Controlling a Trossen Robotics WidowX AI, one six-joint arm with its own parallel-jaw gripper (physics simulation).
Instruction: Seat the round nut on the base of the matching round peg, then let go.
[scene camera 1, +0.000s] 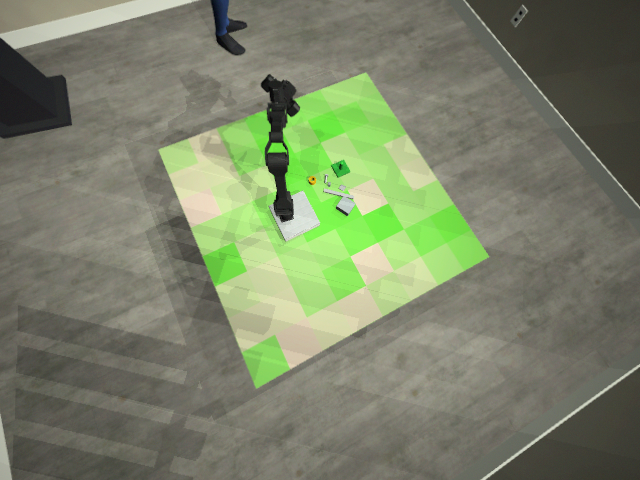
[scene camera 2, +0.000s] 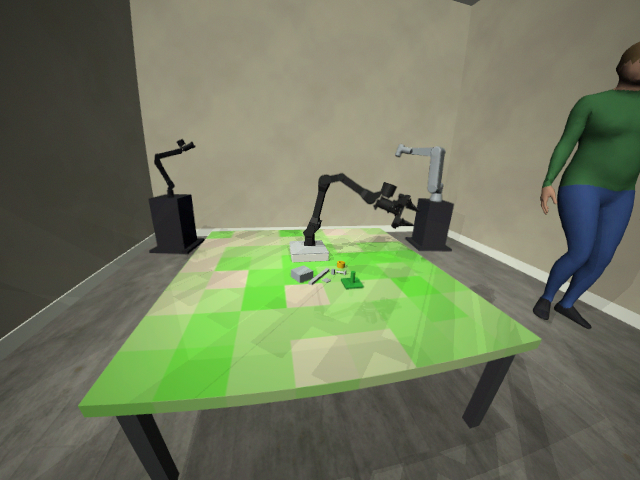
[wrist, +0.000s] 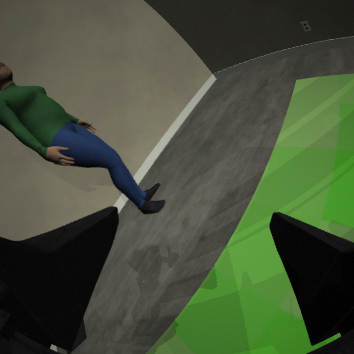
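Observation:
The orange round nut (scene camera 1: 310, 181) (scene camera 2: 340, 265) lies on the table near the arm's base. The green round peg (scene camera 1: 340, 166) (scene camera 2: 353, 276) stands upright on its square green base (scene camera 1: 336, 172) (scene camera 2: 352, 284), apart from the nut. In scene camera 2 the peg is nearer the camera than the nut. My gripper (scene camera 2: 412, 217) (wrist: 197, 218) is open and empty, raised well above the table and far from both nut and peg. In scene camera 1 it is over the table's top edge. The nut and the peg do not show in the wrist view.
A grey block (scene camera 1: 345, 205) (scene camera 2: 301, 273), a long grey bar (scene camera 1: 338, 193) (scene camera 2: 319, 276) and small grey pieces lie near nut and peg. The arm stands on a pale base plate (scene camera 1: 303, 219) (scene camera 2: 309, 253). A person (scene camera 1: 220, 20) (scene camera 2: 594, 206) (wrist: 90, 150) stands beyond the table.

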